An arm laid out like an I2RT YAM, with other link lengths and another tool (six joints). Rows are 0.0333 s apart.
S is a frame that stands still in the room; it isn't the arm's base.
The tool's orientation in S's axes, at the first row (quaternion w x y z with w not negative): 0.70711 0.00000 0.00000 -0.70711
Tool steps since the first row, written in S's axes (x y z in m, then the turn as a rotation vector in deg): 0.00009 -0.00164 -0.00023 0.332 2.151 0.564; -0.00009 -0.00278 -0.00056 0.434 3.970 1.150; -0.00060 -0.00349 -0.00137 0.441 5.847 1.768; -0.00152 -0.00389 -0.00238 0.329 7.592 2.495; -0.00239 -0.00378 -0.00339 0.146 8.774 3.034
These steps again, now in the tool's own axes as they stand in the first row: 0.00164 0.00009 -0.00023 -2.151 0.332 0.564; 0.00278 -0.00009 -0.00056 -3.970 0.434 1.150; 0.00349 -0.00060 -0.00137 -5.847 0.441 1.768; 0.00389 -0.00152 -0.00238 -7.592 0.329 2.495; 0.00378 -0.00239 -0.00339 -8.774 0.146 3.034
